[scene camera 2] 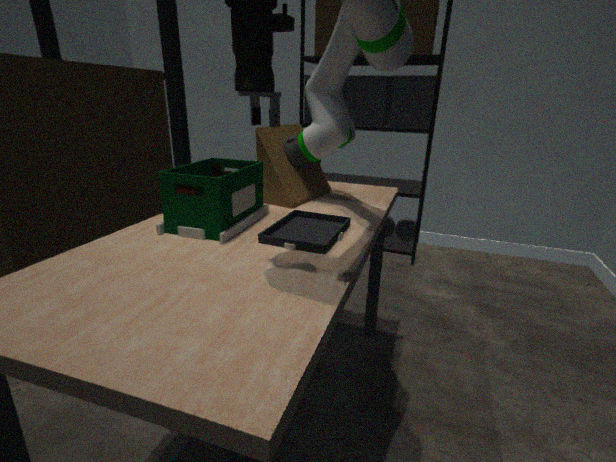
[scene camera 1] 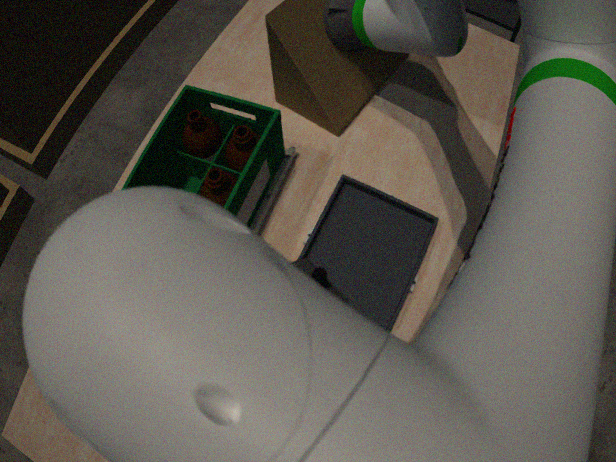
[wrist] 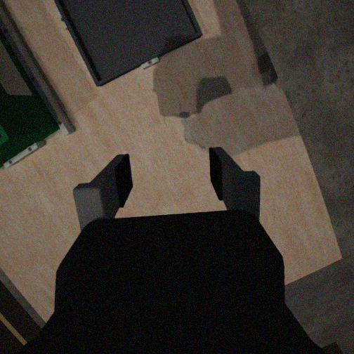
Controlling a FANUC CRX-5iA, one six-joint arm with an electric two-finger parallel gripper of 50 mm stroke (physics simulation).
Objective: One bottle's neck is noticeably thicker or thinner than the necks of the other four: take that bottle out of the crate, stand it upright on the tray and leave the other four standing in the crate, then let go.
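Places are measured from the arm's base along level axes (x ahead, y left, z up), in centimetres.
Pixels of known places: gripper, between the fingertips: (scene camera 2: 265,125); arm's base, origin of its link: (scene camera 2: 297,154) (scene camera 1: 350,19).
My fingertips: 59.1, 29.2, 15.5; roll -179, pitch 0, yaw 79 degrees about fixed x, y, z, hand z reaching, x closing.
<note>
For each thing: its top centre in the pictures, then the offset to it from my fingertips, as dx, dy, dz. "spot": a spot on its surface instead.
- green crate, centre of its top: (scene camera 1: 190,162) (scene camera 2: 215,166) -16.7, -31.2, -14.3
- dark tray, a spot on its surface: (scene camera 1: 375,245) (scene camera 2: 315,228) spot: -27.6, -2.7, -31.4
The green crate (scene camera 1: 265,120) (scene camera 2: 192,210) (wrist: 30,120) stands on the table. In scene camera 1, three brown bottles (scene camera 1: 201,137) (scene camera 1: 240,147) (scene camera 1: 217,186) show upright in its compartments; the arm hides its near part. I cannot tell from these views which neck differs. The dark tray (scene camera 1: 375,245) (scene camera 2: 305,227) (wrist: 135,35) lies beside the crate, with no bottle on its visible part. My gripper (scene camera 2: 265,119) (wrist: 169,167) is open and empty, pointing down high above the table. In the wrist view, crate and tray lie toward the upper left and top. The arm hides the fingers in scene camera 1.
Low grey rails (scene camera 1: 275,192) (scene camera 2: 245,223) (wrist: 62,122) run along the crate's foot. A tall brown wedge-shaped block (scene camera 1: 320,75) (scene camera 2: 280,165) stands behind crate and tray, with a dark-ended arm section against it. Small clips hold the tray's edges. A shelf rack (scene camera 2: 437,100) stands behind the table.
</note>
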